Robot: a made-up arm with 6 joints. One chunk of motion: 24 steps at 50 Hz.
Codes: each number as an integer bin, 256 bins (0 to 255) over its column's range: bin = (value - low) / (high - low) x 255, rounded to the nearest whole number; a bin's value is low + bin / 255 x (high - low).
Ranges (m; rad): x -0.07..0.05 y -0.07..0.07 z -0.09..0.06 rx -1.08..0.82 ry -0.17..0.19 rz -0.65..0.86
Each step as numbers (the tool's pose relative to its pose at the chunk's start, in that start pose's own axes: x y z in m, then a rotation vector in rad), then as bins.
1 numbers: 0.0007 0.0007 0.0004 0.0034 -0.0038 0.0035
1 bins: 150 129 154 145 118 110
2 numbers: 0.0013 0.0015 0.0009 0.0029 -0.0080 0.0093
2 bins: 152 130 155 145 115 111
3 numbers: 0.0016 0.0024 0.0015 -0.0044 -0.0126 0.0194
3 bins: 152 132 156 144 111 113
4 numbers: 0.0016 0.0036 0.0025 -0.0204 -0.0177 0.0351
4 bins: 152 134 157 142 108 116
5 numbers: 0.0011 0.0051 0.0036 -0.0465 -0.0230 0.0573
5 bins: 151 137 159 139 104 119
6 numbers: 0.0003 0.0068 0.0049 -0.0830 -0.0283 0.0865
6 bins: 149 140 161 134 100 124
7 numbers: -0.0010 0.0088 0.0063 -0.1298 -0.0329 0.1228
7 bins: 147 144 164 128 97 131
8 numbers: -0.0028 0.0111 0.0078 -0.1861 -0.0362 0.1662
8 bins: 143 148 166 120 95 138
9 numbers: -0.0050 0.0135 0.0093 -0.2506 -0.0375 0.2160
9 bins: 138 152 169 111 94 146
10 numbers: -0.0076 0.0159 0.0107 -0.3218 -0.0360 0.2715
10 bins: 133 156 171 102 95 156
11 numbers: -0.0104 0.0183 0.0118 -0.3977 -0.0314 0.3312
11 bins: 127 161 173 92 98 166
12 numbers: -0.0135 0.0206 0.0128 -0.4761 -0.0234 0.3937
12 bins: 120 165 175 81 104 176
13 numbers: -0.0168 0.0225 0.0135 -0.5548 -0.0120 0.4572
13 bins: 113 168 176 70 112 187
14 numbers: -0.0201 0.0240 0.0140 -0.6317 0.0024 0.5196
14 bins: 106 171 177 60 122 198
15 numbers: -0.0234 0.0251 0.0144 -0.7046 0.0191 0.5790
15 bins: 99 173 177 50 134 208
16 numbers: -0.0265 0.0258 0.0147 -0.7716 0.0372 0.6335
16 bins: 92 174 178 41 147 217
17 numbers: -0.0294 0.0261 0.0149 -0.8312 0.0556 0.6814
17 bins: 86 175 178 33 160 225
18 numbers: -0.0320 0.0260 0.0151 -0.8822 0.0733 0.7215
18 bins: 81 175 179 27 172 232
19 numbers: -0.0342 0.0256 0.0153 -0.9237 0.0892 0.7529
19 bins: 76 174 179 21 184 237
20 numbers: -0.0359 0.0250 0.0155 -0.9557 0.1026 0.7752
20 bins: 72 173 179 17 193 241
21 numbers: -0.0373 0.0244 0.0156 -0.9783 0.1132 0.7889
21 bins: 69 172 180 14 201 243
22 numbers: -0.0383 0.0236 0.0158 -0.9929 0.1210 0.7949
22 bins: 67 170 180 12 206 244
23 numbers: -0.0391 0.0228 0.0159 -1.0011 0.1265 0.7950
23 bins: 66 169 180 11 210 244
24 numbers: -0.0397 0.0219 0.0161 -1.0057 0.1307 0.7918
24 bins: 64 167 180 10 213 243
